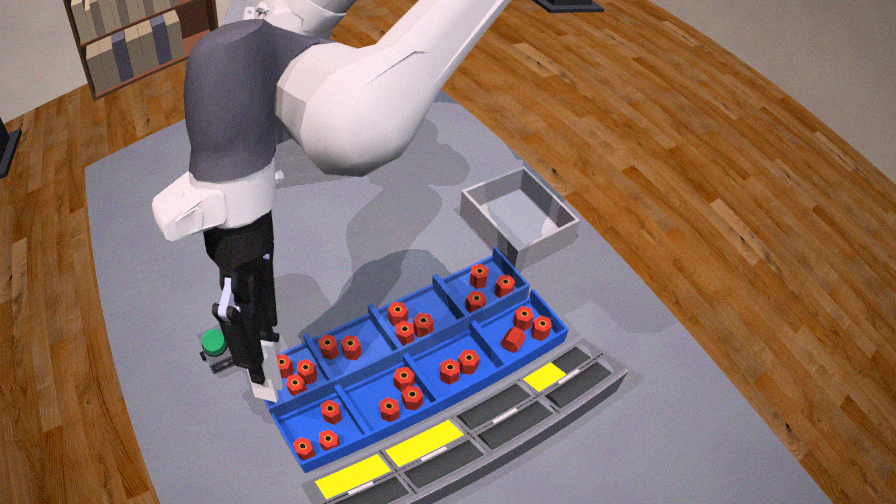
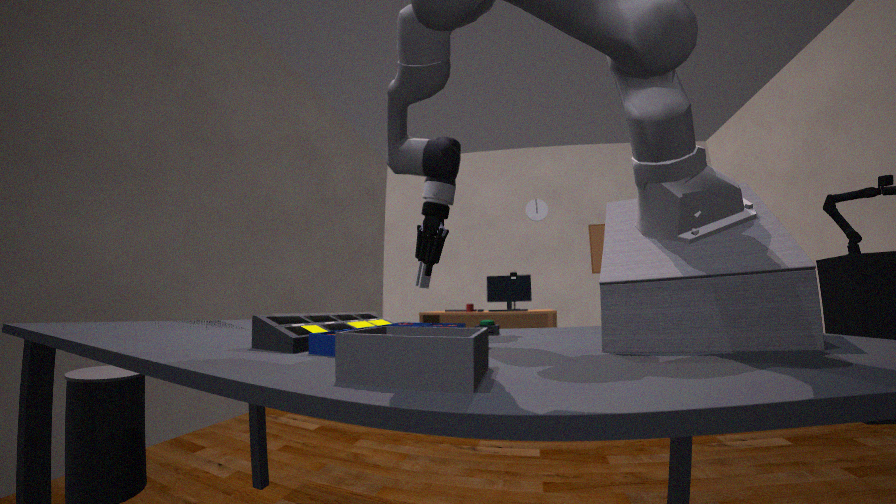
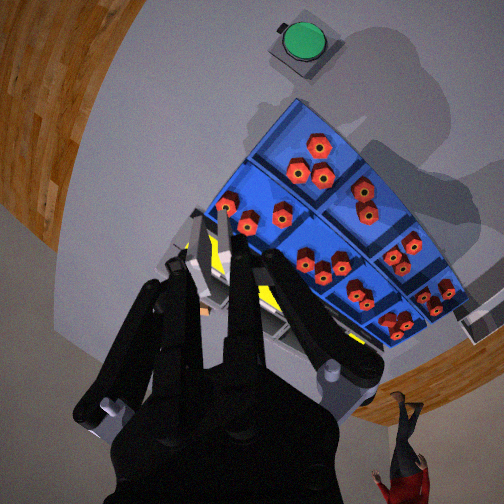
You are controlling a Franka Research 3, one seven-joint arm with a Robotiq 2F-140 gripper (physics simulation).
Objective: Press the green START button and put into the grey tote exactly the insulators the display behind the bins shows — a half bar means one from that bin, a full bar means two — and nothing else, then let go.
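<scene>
A blue tray with eight compartments holds red hexagonal insulators, two or three per bin; one at the right end lies on its side. The display behind it shows three yellow bars: two long ones at the left and a short one at the right. The green START button sits left of the tray. The grey tote is empty. My gripper is shut and empty, hanging well above the table near the tray's left end, beside the button.
The robot's grey pedestal stands on the table behind the tote. The rounded table edge runs close behind the display. A dark cylinder stands on the floor under the table.
</scene>
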